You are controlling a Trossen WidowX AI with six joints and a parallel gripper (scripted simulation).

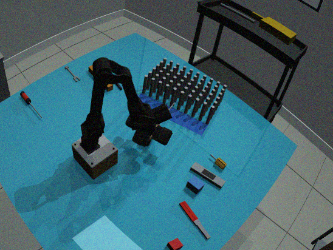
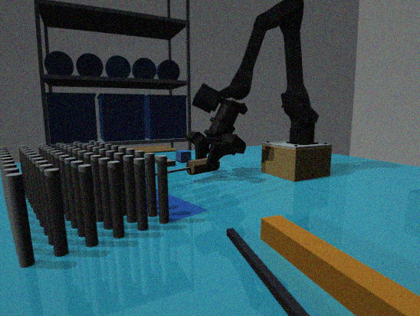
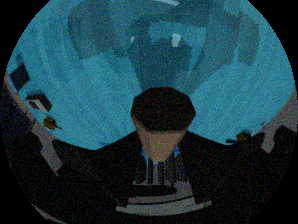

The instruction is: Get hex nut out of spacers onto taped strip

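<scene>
My gripper tip is 170 mm short of the dark blue taped strip, 50 mm to the right of it and 30 mm above it. Round my gripper tip: hook tool (100 mm ahead, 30 mm to the left); then blue cube (300 mm to the right, 50 mm behind, 10 mm below); then grey block (300 mm to the right, 30 mm ahead, 20 mm below).
</scene>
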